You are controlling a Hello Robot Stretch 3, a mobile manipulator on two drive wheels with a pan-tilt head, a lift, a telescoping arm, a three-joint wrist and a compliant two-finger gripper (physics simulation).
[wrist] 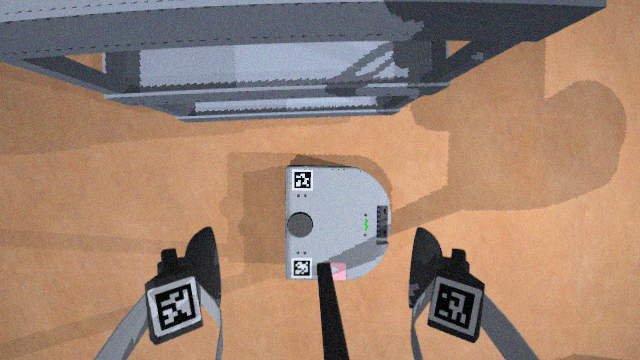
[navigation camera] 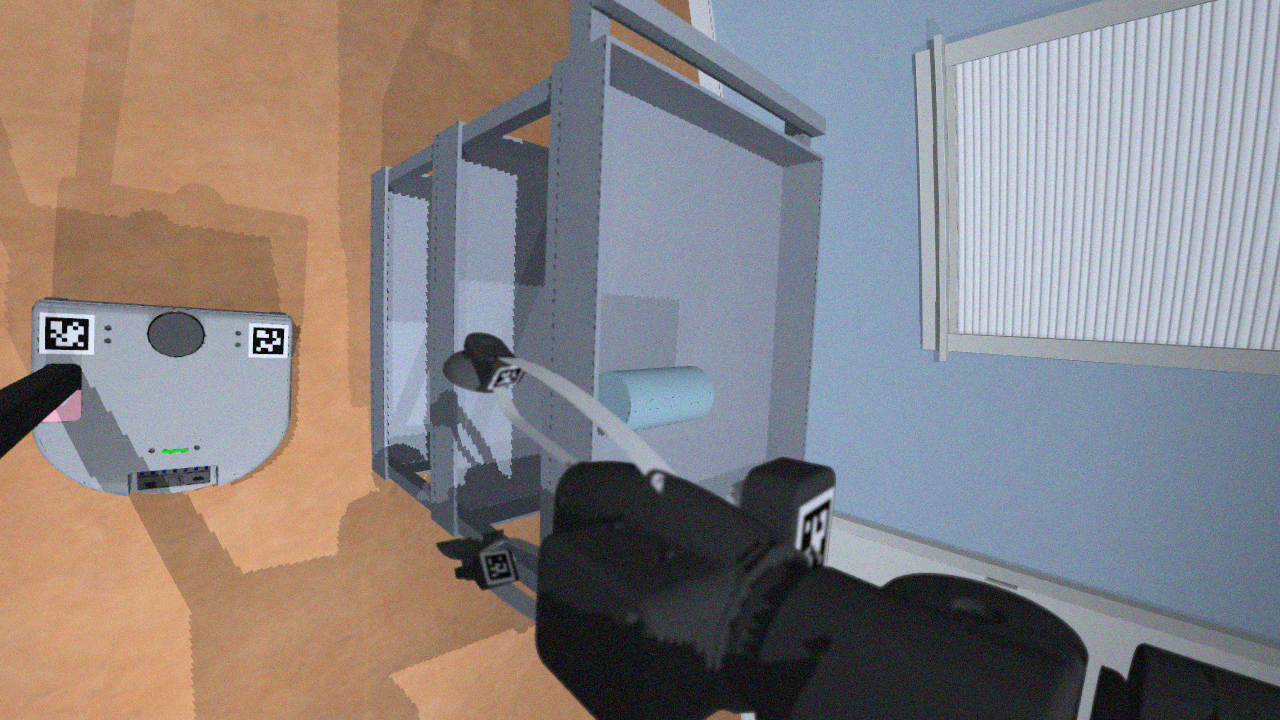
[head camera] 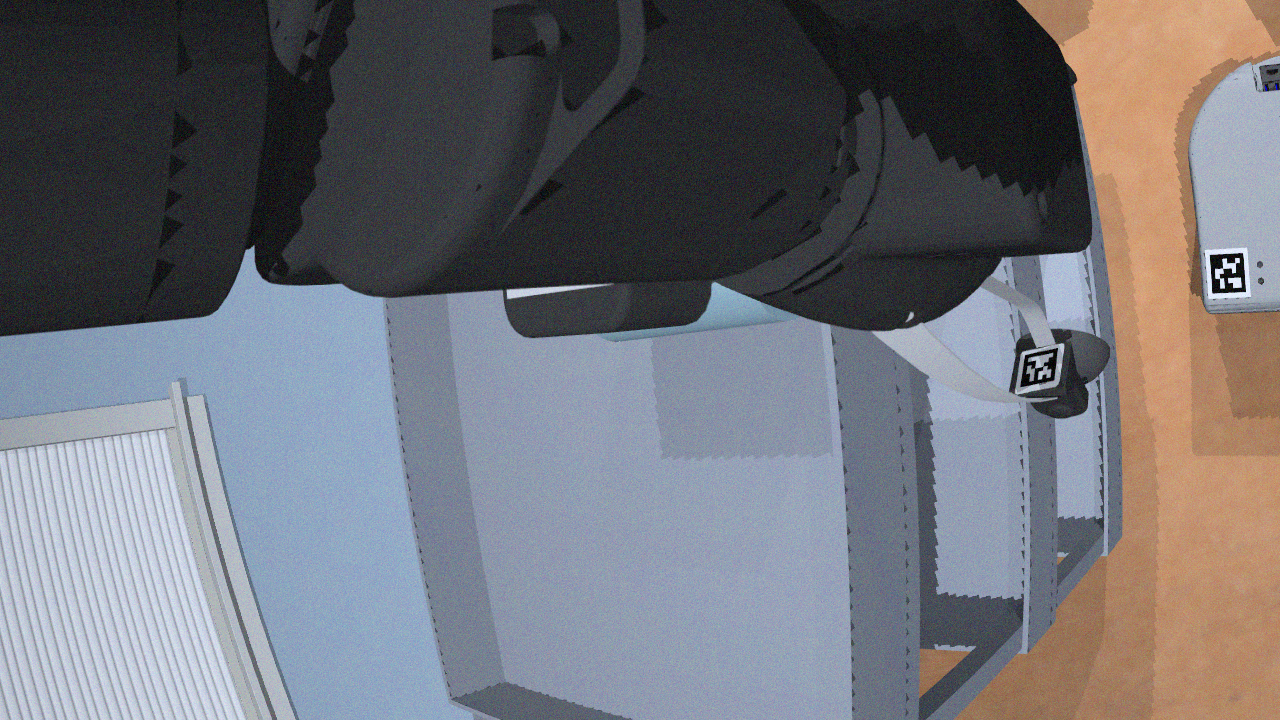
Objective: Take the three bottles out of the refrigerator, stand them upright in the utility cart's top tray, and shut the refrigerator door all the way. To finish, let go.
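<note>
A pale blue cylindrical bottle (head camera: 741, 308) (navigation camera: 666, 394) lies on its side in the top tray (head camera: 662, 555) (navigation camera: 698, 214) of the grey utility cart (navigation camera: 577, 223) (wrist: 280, 25). In the head view it is mostly hidden behind the arm. My gripper (navigation camera: 474, 461) (wrist: 314, 254) is open and empty. Its fingers point down toward the robot's base side, beyond the tray's near wall, with the wrist beside the bottle. One fingertip shows in the head view; the other is hidden. The refrigerator and the other two bottles do not show.
My robot base (navigation camera: 170, 402) (wrist: 335, 220) stands on the wooden floor near the cart, with the dark mast (wrist: 332, 315) rising from it. The cart's lower shelves are below the tray. A blue wall with a blind-covered window (head camera: 89, 573) (navigation camera: 1118, 188) stands behind the cart.
</note>
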